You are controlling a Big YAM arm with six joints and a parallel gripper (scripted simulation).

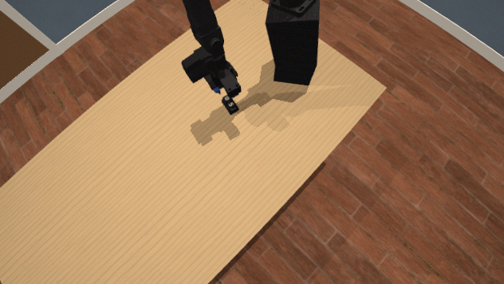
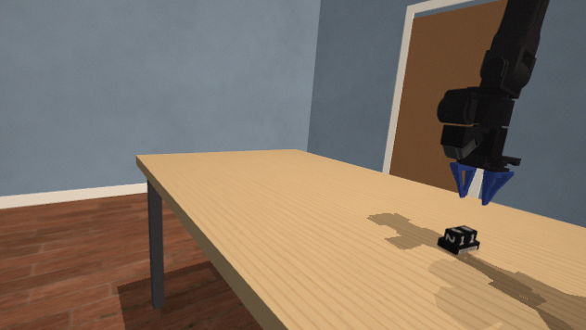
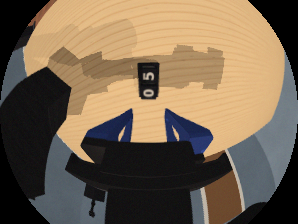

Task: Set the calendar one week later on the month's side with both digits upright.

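My hand is 80 mm above the black date cube. Also, from my hand: black tray 100 mm below, 20 mm to the left; black cube 80 mm below, 30 mm to the left, 10 mm ahead.
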